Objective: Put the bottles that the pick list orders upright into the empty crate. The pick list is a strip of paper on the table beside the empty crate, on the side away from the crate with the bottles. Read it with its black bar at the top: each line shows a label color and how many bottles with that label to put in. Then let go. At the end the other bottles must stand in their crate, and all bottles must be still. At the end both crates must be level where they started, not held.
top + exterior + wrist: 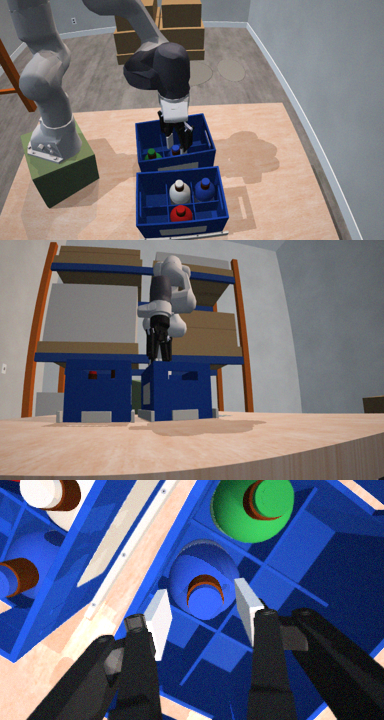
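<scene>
Now: hand 14 cm to the left of the white bottle and 8 cm above it. From my hand the other things lie so: red bottle 23 cm to the right, 8 cm below; green-labelled bottle 9 cm behind, 8 cm below, 1 cm to the right; blue bottle 14 cm to the right, 9 cm ahead, 8 cm below.
</scene>
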